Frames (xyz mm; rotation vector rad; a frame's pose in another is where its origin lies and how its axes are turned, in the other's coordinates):
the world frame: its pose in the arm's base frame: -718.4 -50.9 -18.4 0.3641 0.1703 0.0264
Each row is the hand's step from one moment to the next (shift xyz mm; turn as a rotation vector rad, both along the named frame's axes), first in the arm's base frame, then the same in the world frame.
Working: the arm's base frame: its pose in the world frame: 707.8 57.6 121.5 -0.3641 -0.1703 -0.0264

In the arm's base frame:
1: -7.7 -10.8 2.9 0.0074 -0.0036 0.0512
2: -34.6 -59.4 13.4 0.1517 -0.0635 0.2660
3: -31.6 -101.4 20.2 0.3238 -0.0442 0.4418
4: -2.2 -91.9 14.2 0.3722 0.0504 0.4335
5: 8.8 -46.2 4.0 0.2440 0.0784 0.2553
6: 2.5 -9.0 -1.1 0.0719 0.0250 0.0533
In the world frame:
1: -8.7 -9.1 5.2 -0.0012 0.0149 0.0496
2: -39.6 -50.9 27.3 0.1031 0.0363 0.2930
3: -40.1 -87.7 48.9 0.2454 0.1178 0.4774
4: -9.6 -80.8 45.1 0.2998 0.2035 0.4447
5: 5.4 -41.7 21.4 0.2037 0.1655 0.2489
6: 2.1 -8.8 2.6 0.0637 0.0427 0.0525

